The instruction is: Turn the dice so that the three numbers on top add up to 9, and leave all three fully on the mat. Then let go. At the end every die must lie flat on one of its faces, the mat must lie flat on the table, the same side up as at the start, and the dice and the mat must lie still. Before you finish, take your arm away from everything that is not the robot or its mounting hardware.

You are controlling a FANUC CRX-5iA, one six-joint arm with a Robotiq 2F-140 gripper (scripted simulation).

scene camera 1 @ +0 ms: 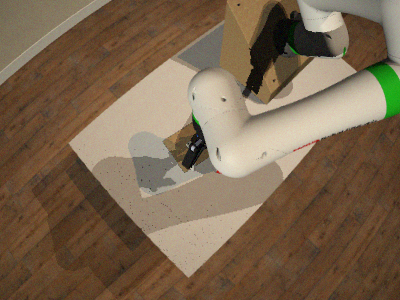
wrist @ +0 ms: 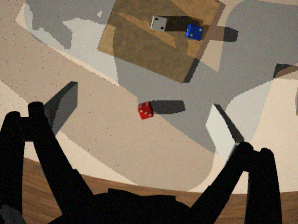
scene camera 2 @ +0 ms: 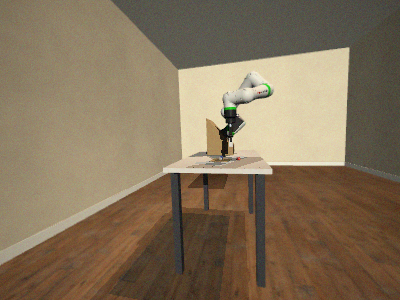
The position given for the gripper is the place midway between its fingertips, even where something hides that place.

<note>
In view: the gripper (wrist: 144,104) and a mat (scene camera 1: 176,144).
</note>
